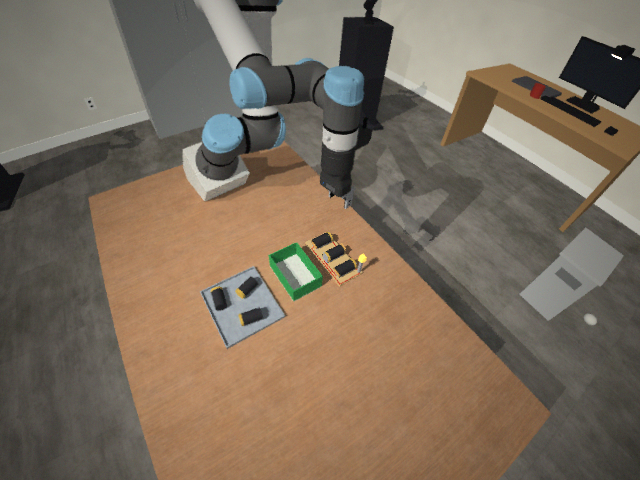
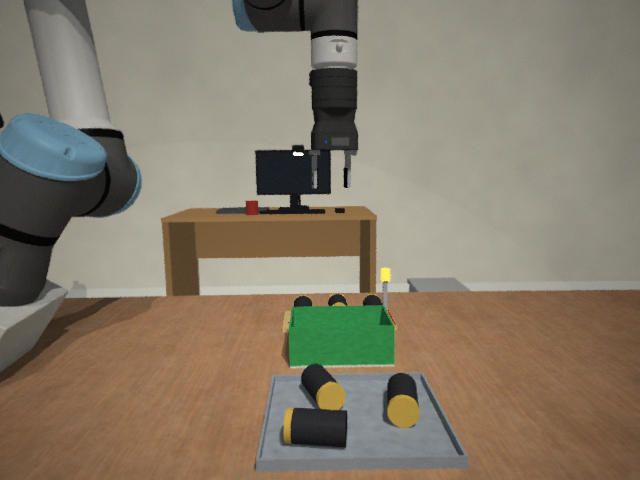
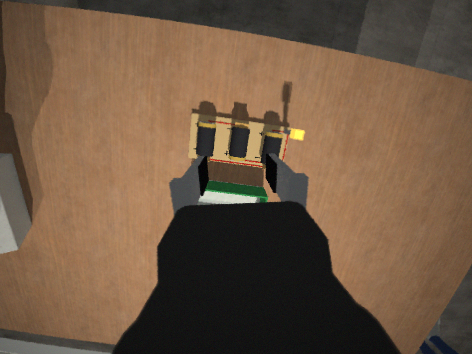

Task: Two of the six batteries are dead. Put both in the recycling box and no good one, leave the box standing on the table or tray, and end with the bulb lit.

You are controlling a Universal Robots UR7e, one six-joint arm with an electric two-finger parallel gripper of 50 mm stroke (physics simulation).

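Frame: origin at the arm's base, x ahead, y left, z up, level; millimetres.
Where they show: gripper, fingertip midpoint: (image 1: 339, 201) (image 2: 331, 187) (image 3: 236, 167); arm's base at its link origin: (image 1: 217, 161).
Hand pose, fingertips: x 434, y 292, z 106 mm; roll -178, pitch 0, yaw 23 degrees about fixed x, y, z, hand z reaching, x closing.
Each offset is from my fingertips to the centre of the thing. Level surfaces: height alone.
My gripper (image 1: 339, 201) (image 2: 330, 178) (image 3: 236, 167) is open and empty, high above the table near the holder and box. The wooden holder {dx +12, dy -2, dz -201 mm} (image 1: 347, 277) (image 3: 222, 142) carries three black batteries: left (image 3: 205, 141), middle (image 3: 239, 142) and right (image 3: 272, 145). The middle one's gold end faces the box; the outer two's face away. The bulb {dx +92, dy +54, dz -166 mm} (image 1: 362, 257) (image 2: 385, 274) (image 3: 297, 134) beside it is bright yellow. The green box {dx +39, dy -141, dz -217 mm} (image 1: 308, 286) (image 2: 341, 338) (image 3: 237, 189) stands upright on the table; no battery shows inside. Three batteries {dx +56, dy -379, dz -227 mm} (image 2: 317, 427) {dx +44, dy -293, dz -227 mm} (image 2: 321, 387) {dx +140, dy -303, dz -227 mm} (image 2: 402, 395) lie on the grey tray {dx +86, dy -321, dz -241 mm} (image 1: 232, 330) (image 2: 361, 449).
The box stands between the tray and the holder, close to both. The robot's pale base block (image 1: 206, 180) (image 3: 10, 210) stands at the back of the table {dz -247 mm} (image 1: 336, 387). A desk (image 1: 480, 98) (image 2: 279, 237) with a monitor (image 1: 602, 69) stands beyond the table.
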